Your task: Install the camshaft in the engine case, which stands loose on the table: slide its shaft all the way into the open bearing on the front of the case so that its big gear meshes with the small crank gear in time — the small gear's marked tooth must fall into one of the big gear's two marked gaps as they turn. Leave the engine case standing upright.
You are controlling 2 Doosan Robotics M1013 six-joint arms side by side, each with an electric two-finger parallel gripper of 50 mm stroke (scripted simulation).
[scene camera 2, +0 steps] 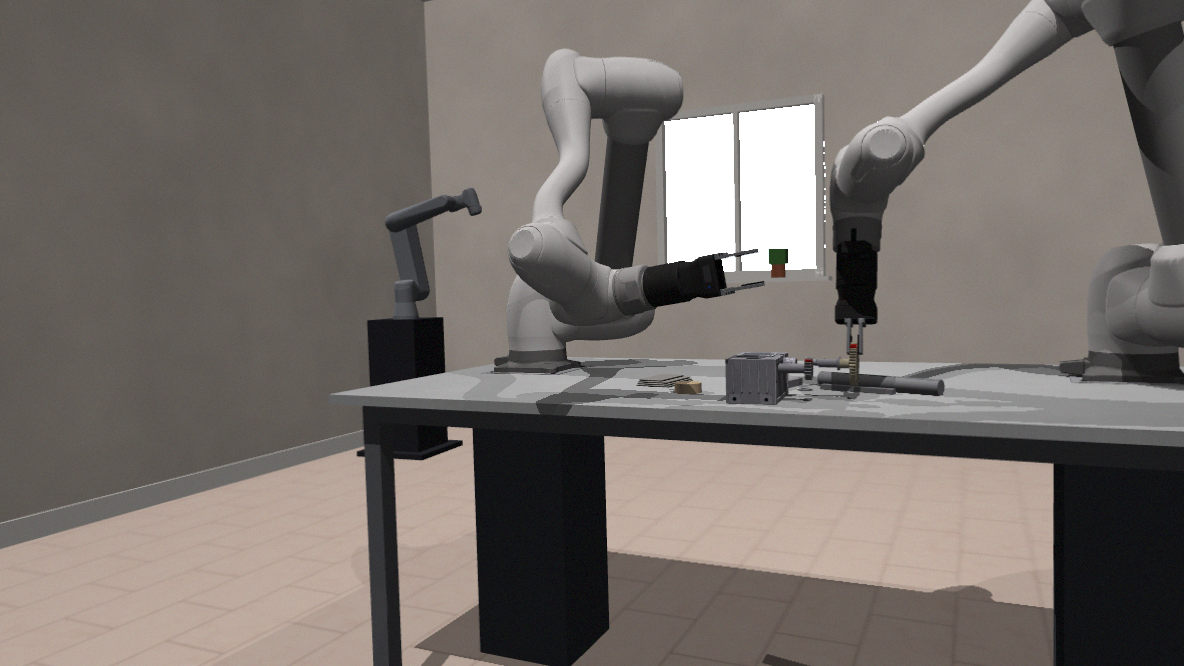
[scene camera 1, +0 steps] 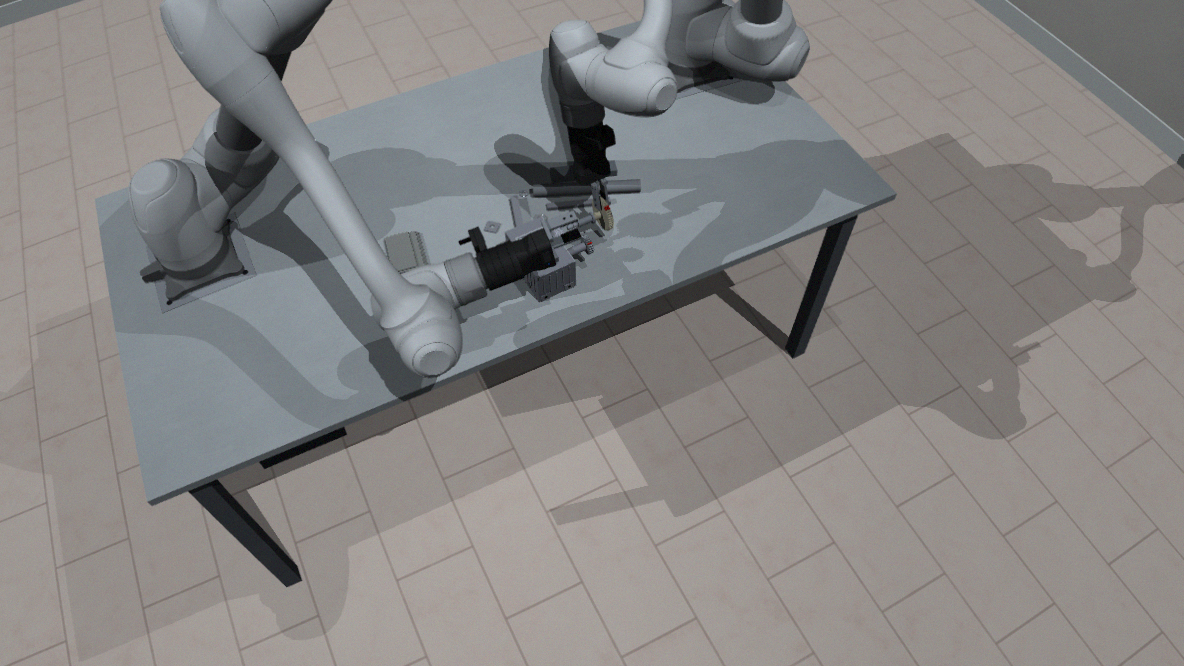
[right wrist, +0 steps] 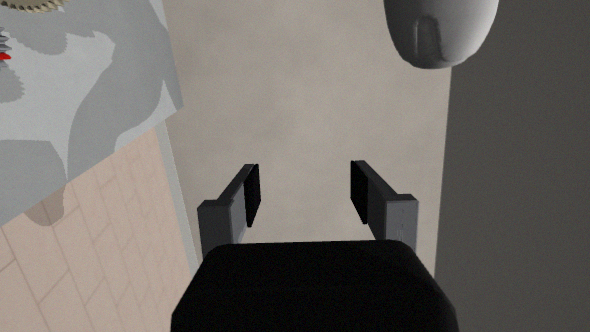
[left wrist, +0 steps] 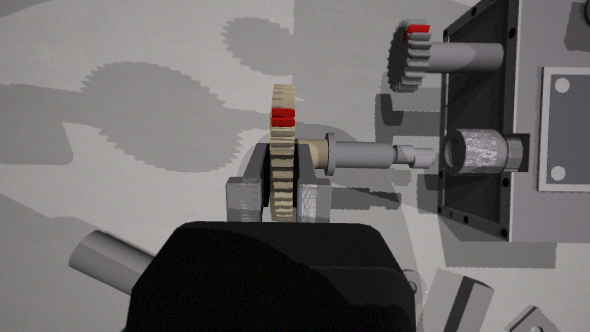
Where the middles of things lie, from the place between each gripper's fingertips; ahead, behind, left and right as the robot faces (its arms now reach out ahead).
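Counted from my left hand: small crank gear (left wrist: 408, 58) 4 cm below, 7 cm ahead, 7 cm to the right; ribbed plate stack (scene camera 1: 405, 250) 9 cm below, 16 cm behind, 42 cm to the right. By its middle, the small crank gear is nearer to my left hand than to my right hand.
Counted from my right hand (scene camera 2: 759, 267): small crank gear 18 cm below, 8 cm behind, 9 cm to the left; ribbed plate stack 24 cm below, 31 cm behind, 26 cm to the right. Going by their middles, the small crank gear is the nearest to my right hand of the things named here.
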